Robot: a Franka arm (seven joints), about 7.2 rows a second.
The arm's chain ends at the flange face. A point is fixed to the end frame.
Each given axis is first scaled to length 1.
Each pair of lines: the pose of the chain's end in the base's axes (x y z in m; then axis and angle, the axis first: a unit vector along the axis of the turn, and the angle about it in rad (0 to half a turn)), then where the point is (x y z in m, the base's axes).
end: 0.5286 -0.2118 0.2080 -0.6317 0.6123 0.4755 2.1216
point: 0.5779 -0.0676 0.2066
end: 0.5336 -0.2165 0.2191 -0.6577 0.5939 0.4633 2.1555
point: 0.5760 -0.0702 0.2128
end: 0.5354 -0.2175 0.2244 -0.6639 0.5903 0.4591 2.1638
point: 0.5764 -0.0709 0.2166
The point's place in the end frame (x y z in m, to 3 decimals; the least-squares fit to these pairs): -0.021 -0.042 0.145
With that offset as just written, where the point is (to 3 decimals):
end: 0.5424 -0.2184 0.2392 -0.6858 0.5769 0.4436 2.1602
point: 0.581 -0.071 0.230
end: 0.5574 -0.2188 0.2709 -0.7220 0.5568 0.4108 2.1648
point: 0.593 -0.071 0.257
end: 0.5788 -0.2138 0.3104 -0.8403 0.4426 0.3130 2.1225
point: 0.599 -0.064 0.294
